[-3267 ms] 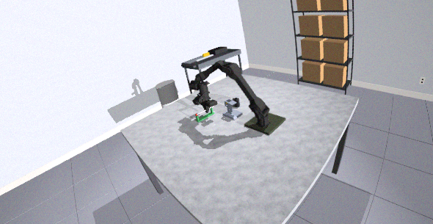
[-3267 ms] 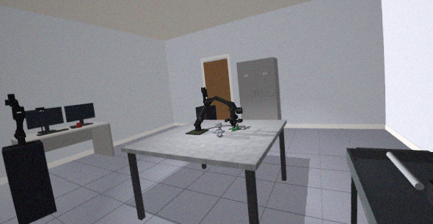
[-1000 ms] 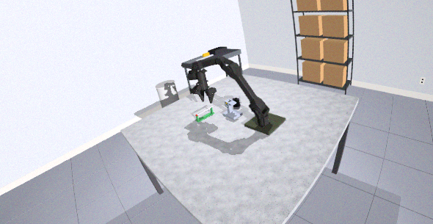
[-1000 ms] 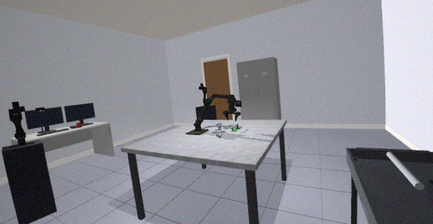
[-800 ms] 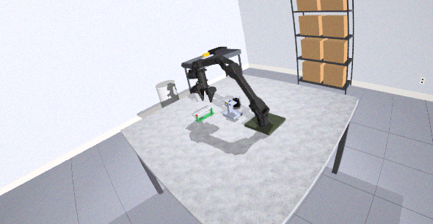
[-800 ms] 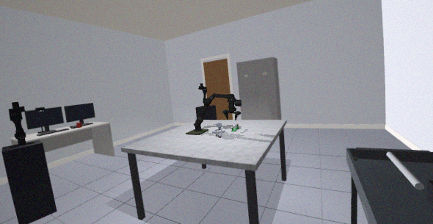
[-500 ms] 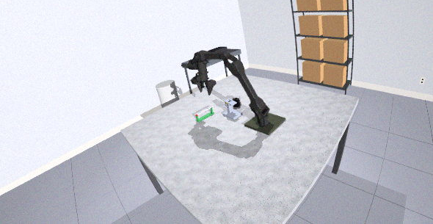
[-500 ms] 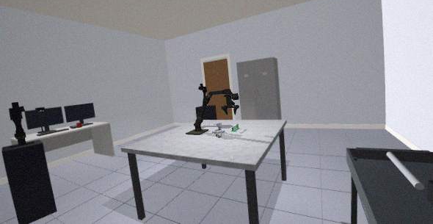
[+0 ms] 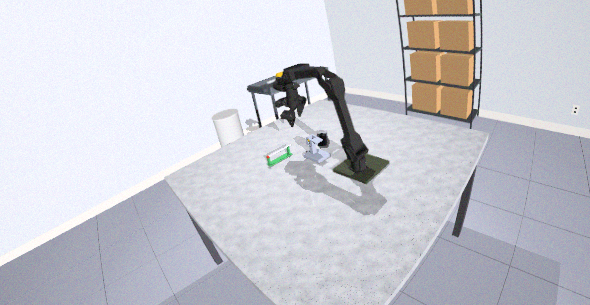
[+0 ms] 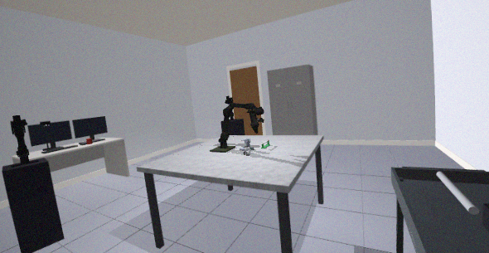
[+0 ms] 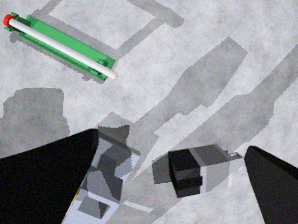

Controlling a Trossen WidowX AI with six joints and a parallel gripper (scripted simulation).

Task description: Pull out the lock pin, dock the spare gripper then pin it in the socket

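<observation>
Now: gripper tip 13 cm to the left of the spare gripper, 12 cm above it and 2 cm past it. Round my gripper tip: mount: 12 cm behind, 10 cm below; green holder: 14 cm to the left, 13 cm below, 1 cm behind.
</observation>
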